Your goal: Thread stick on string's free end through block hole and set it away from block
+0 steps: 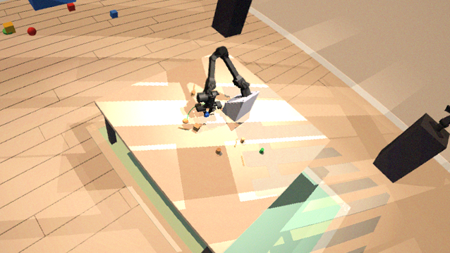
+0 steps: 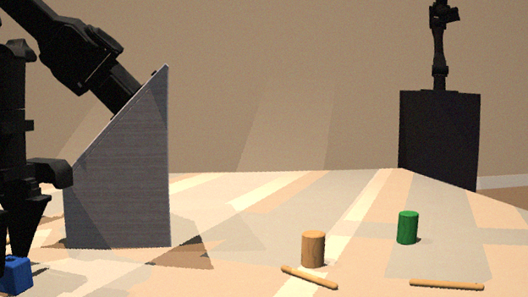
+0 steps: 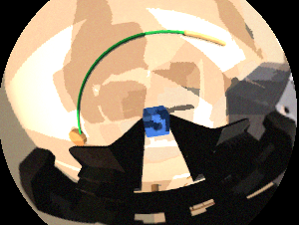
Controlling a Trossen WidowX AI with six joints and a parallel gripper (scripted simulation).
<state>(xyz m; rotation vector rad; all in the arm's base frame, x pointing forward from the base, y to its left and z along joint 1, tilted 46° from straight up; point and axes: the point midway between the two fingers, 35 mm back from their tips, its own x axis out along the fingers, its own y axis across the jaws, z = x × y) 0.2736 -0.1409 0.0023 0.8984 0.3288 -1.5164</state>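
Right now my gripper tip is 140 mm short of the wooden block and 60 mm to the right of it. Round my gripper tip: round wooden button 160 mm ahead, 30 mm to the right, 10 mm below; blue cube right at my gripper tip; loose stick 220 mm ahead, 10 mm below.
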